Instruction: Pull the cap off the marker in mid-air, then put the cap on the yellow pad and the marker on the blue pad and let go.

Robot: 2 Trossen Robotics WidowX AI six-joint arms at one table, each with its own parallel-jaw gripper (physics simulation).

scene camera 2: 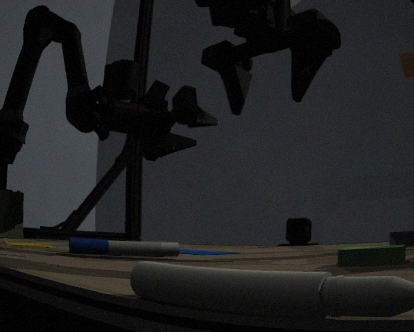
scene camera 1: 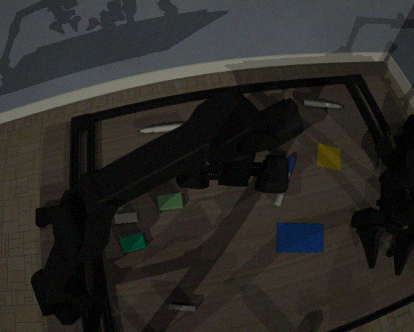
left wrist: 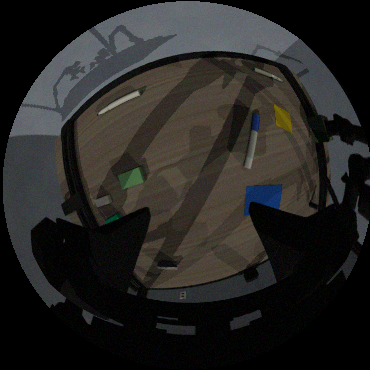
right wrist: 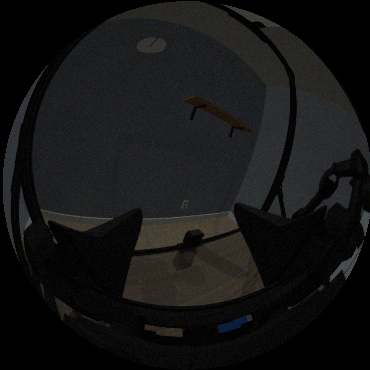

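Seen in the pictures: left gripper, fingertip midpoint: (scene camera 2: 264,108) (scene camera 1: 232,185) (left wrist: 200,210); right gripper, fingertip midpoint: (scene camera 2: 206,133) (scene camera 1: 385,272) (right wrist: 187,211); left arm's base at its link origin: (scene camera 1: 62,297); right arm's base at its link origin: (left wrist: 327,127).
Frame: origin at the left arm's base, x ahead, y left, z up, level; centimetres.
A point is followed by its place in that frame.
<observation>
The marker (scene camera 1: 280,198) @[x 55.0, y -21.4, z -3.6 cm] (scene camera 2: 142,248) @[x 57.9, y -19.2, z -4.4 cm] (left wrist: 251,150) @[x 57.3, y -20.3, z -3.6 cm] has a white body and lies on the table with its blue cap (scene camera 1: 291,164) @[x 64.6, y -18.2, z -3.5 cm] (scene camera 2: 88,246) @[x 64.3, y -17.0, z -4.4 cm] (left wrist: 256,122) @[x 64.3, y -18.0, z -3.5 cm] on. The yellow pad (scene camera 1: 329,157) @[x 75.3, y -25.7, z -5.3 cm] (scene camera 2: 30,245) @[x 74.4, y -23.5, z -5.3 cm] (left wrist: 283,119) @[x 75.1, y -25.8, z -5.3 cm] lies near the cap end. The blue pad (scene camera 1: 300,238) @[x 50.6, y -31.9, z -5.3 cm] (scene camera 2: 207,252) @[x 48.9, y -30.3, z -5.3 cm] (left wrist: 263,197) @[x 50.9, y -31.2, z -5.3 cm] lies near the other end. My left gripper (scene camera 2: 268,107) @[x 44.2, y -13.4, z 11.8 cm] (left wrist: 200,210) @[x 44.2, y -13.4, z 11.8 cm] is open and empty, high above the table, and its arm hides part of the marker in scene camera 1. My right gripper (scene camera 1: 385,270) @[x 47.4, y -48.6, z 16.8 cm] (scene camera 2: 206,133) @[x 47.4, y -48.6, z 16.8 cm] (right wrist: 187,211) @[x 47.4, y -48.6, z 16.8 cm] is open and empty, raised right of the blue pad in scene camera 1.
White pens (scene camera 1: 160,128) @[x 50.3, y 15.4, z -3.7 cm] (scene camera 1: 322,105) @[x 89.3, y -14.9, z -4.0 cm] (left wrist: 120,102) @[x 51.5, y 13.5, z -4.3 cm] (left wrist: 268,75) @[x 89.1, y -14.9, z -4.3 cm] lie near the far edge. A light green block (scene camera 1: 170,201) @[x 37.0, y -1.3, z -3.9 cm] (left wrist: 131,178) @[x 37.3, y -1.6, z -3.9 cm], a grey block (scene camera 1: 126,218) @[x 26.3, y 3.9, z -4.2 cm] (left wrist: 103,201) @[x 26.8, y 3.5, z -4.2 cm] and a darker green block (scene camera 1: 133,243) @[x 22.9, y -2.1, z -3.9 cm] lie at the left. A small grey-topped piece (scene camera 1: 182,306) @[x 19.5, y -21.1, z -3.2 cm] (left wrist: 167,265) @[x 19.8, y -21.1, z -3.7 cm] lies lower down.
</observation>
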